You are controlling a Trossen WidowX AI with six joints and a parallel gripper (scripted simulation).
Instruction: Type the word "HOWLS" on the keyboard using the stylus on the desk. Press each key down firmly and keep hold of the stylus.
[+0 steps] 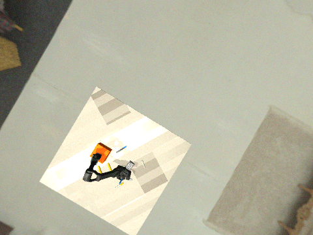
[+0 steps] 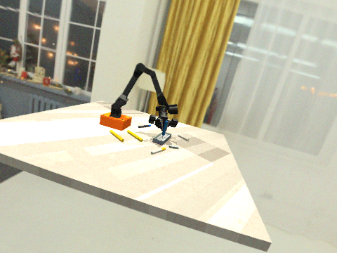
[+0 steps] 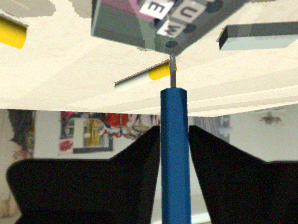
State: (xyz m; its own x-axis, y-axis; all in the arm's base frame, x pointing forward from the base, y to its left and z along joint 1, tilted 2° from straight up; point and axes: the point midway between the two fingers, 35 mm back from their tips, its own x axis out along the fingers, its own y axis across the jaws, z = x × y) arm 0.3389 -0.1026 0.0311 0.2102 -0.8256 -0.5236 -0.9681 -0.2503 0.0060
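Right now the grey piece is 80 mm below my gripper tip, 80 mm ahead of it and 10 mm to the right of it. The rest, counted from my gripper tip: dark pen (300 mm to the left, 130 mm behind, 80 mm below); blue stylus (10 mm below); yellow-tipped pen (120 mm to the right, 80 mm below).
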